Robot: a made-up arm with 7 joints.
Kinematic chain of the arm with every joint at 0, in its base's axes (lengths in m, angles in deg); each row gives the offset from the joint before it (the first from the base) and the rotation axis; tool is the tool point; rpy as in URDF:
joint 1: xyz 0 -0.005 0.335 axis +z
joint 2: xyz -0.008 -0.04 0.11 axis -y
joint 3: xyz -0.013 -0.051 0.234 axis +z
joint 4: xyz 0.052 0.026 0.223 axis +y
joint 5: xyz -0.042 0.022 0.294 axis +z
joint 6: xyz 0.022 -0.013 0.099 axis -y
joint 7: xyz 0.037 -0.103 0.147 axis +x
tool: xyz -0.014 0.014 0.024 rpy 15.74 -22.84 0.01
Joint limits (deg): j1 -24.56..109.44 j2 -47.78..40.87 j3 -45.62..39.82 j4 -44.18..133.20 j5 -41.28..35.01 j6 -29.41..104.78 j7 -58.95..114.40
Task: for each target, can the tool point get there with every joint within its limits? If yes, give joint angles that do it. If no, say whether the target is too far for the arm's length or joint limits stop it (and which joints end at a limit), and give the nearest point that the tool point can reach.
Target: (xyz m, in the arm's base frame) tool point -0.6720 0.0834 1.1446
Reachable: yes | joints -12.39 26.56 -19.66 -27.14 -0.28 24.03 13.79
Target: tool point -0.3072 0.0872 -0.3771
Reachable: no: joint limits stop it (at a limit: joint 1, joint 2, joint 5) | nearest point -0.1777 0.2215 0.1840 | short by 0.591 m
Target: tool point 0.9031 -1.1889 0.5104
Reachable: no: too far | nearest point 0.5905 -0.7321 0.6187 | short by 0.564 m
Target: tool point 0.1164 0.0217 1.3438
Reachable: yes | joints 80.07 -10.17 16.13 8.72 -19.88 92.03 -17.00
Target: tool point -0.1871 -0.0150 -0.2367
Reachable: no: joint limits stop it (at a limit: joint 1, joint 2, joint 4, joint 5) | nearest point -0.1583 0.1882 0.1925 | short by 0.476 m
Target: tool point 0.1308 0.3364 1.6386
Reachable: no: too far | nearest point 0.1211 0.2850 1.4501 | short by 0.196 m
